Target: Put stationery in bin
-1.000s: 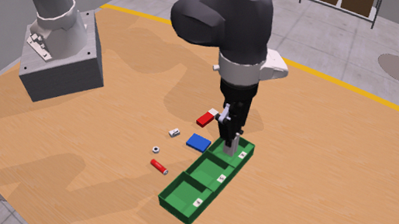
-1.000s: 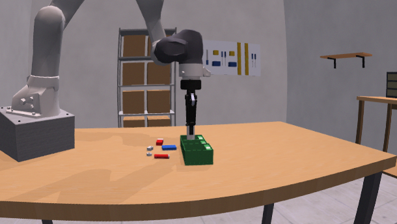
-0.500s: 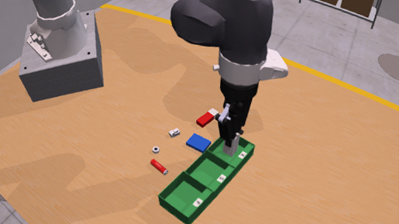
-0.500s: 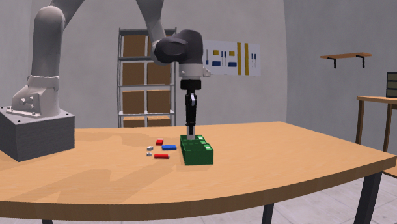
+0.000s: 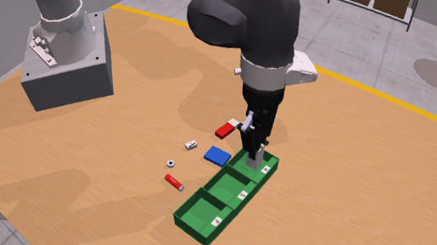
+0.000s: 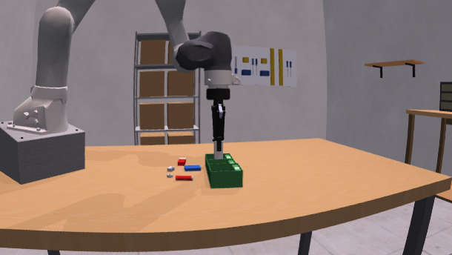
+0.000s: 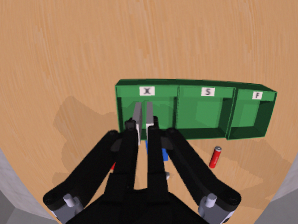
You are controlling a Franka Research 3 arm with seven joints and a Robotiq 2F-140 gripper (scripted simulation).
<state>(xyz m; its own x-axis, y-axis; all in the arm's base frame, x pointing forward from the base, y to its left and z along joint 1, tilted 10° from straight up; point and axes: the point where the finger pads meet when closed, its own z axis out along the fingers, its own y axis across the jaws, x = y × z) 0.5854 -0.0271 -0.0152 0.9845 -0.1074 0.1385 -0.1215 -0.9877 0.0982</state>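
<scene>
The eraser is 110 mm behind my hand, 90 mm to the left of it and 50 mm below it. Also, from my hand: flat blue block (90 mm behind, 50 mm below, 10 mm to the right); then green three-compartment bin (90 mm to the right, 30 mm below, 10 mm behind); then white sharpener-like piece (160 mm behind, 50 mm below, 10 mm to the right).
</scene>
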